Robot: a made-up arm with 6 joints.
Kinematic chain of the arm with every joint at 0, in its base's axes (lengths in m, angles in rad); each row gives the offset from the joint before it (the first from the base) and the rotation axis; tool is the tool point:
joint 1: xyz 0 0 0.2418 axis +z
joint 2: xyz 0 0 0 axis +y
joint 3: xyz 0 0 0.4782 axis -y
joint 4: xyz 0 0 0 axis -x
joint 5: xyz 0.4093 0 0 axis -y
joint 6: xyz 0 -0.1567 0 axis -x
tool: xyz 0 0 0
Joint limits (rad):
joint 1: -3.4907..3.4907
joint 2: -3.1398..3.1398
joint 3: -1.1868..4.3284
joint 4: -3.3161..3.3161
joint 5: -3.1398..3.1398
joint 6: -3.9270..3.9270
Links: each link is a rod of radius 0.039 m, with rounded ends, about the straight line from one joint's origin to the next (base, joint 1, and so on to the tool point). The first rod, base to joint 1, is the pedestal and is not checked.
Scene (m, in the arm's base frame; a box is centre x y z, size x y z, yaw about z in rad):
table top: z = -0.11
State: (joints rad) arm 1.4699 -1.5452 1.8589 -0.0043 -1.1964 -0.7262
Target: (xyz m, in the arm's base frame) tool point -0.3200 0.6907 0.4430
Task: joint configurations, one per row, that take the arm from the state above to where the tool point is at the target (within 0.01 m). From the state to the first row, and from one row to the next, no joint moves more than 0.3 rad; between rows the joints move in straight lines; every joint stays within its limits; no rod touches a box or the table.
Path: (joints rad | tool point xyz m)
1: 1.5597 -1.2489 1.7141 -0.0639 -1.1964 -0.7262 | 0.1469 -0.8563 0.4756
2: 1.6495 -0.9525 1.5692 -0.1235 -1.1964 -0.7262 | 0.2110 -0.6972 0.7725
3: 1.7392 -0.6562 1.4244 -0.1832 -1.1964 -0.7262 | 0.2301 -0.4342 0.9919
4: 1.8290 -0.3599 1.2795 -0.2428 -1.1964 -0.7262 | 0.1876 -0.1148 1.1003
5: 1.9188 -0.0635 1.1347 -0.3024 -1.1964 -0.7262 | 0.0853 0.2034 1.0833
6: 2.0086 0.2328 0.9899 -0.3620 -1.1964 -0.7262 | -0.0563 0.4660 0.9479
7: 2.0984 0.5292 0.8450 -0.4216 -1.1964 -0.7262 | -0.2039 0.6339 0.7208
8: 2.1882 0.8255 0.7002 -0.4812 -1.1964 -0.7262 | -0.3200 0.6907 0.4430

